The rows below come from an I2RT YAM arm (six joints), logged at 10 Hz.
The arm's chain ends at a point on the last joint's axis. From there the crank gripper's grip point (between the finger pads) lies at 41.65 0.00 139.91 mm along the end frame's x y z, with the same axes.
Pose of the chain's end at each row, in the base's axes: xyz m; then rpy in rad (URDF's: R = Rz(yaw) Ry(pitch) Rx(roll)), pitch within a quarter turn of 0, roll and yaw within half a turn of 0:
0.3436, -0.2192, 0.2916, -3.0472, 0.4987, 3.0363
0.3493, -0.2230, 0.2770, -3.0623, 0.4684, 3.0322
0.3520, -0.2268, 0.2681, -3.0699, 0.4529, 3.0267
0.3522, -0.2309, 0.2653, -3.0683, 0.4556, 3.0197
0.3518, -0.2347, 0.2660, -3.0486, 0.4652, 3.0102
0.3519, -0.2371, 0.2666, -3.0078, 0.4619, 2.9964
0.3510, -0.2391, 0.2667, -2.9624, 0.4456, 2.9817
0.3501, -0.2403, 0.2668, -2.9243, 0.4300, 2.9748
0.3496, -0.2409, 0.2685, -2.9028, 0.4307, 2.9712
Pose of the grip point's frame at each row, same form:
0.3721, -0.2355, 0.1494, -3.0472, 0.4987, 3.0363
0.3737, -0.2368, 0.1337, -3.0623, 0.4684, 3.0322
0.3743, -0.2395, 0.1244, -3.0699, 0.4529, 3.0267
0.3748, -0.2440, 0.1217, -3.0683, 0.4556, 3.0197
0.3751, -0.2509, 0.1228, -3.0486, 0.4652, 3.0102
0.3735, -0.2591, 0.1239, -3.0078, 0.4619, 2.9964
0.3685, -0.2672, 0.1245, -2.9624, 0.4456, 2.9817
0.3639, -0.2732, 0.1253, -2.9243, 0.4300, 2.9748
0.3626, -0.2767, 0.1276, -2.9028, 0.4307, 2.9712

